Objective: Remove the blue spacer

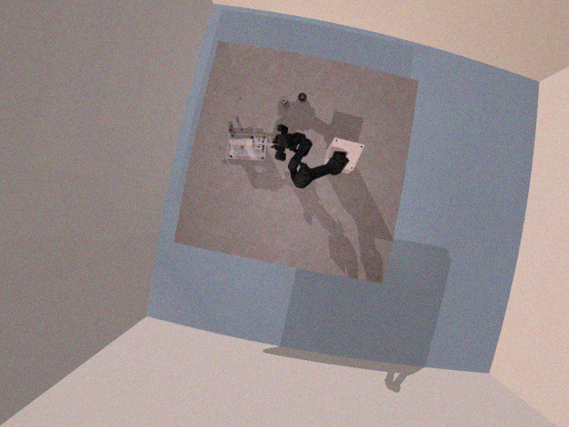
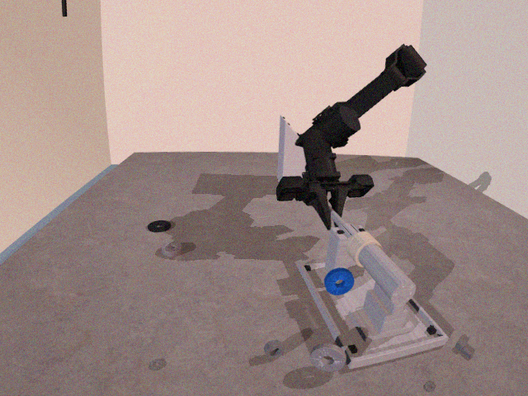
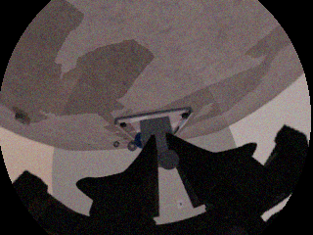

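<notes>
Now: gripper tip 50 mm short of the thin shaft and 20 mm below it. From my gripper tip the other things lie so: grey ring (30 mm behind, 300 mm to the right, 50 mm below); then bolt (280 mm ahead, 110 mm to the left, 50 mm below); then cream spacer (120 mm ahead, 10 mm to the left, 20 mm above).
</notes>
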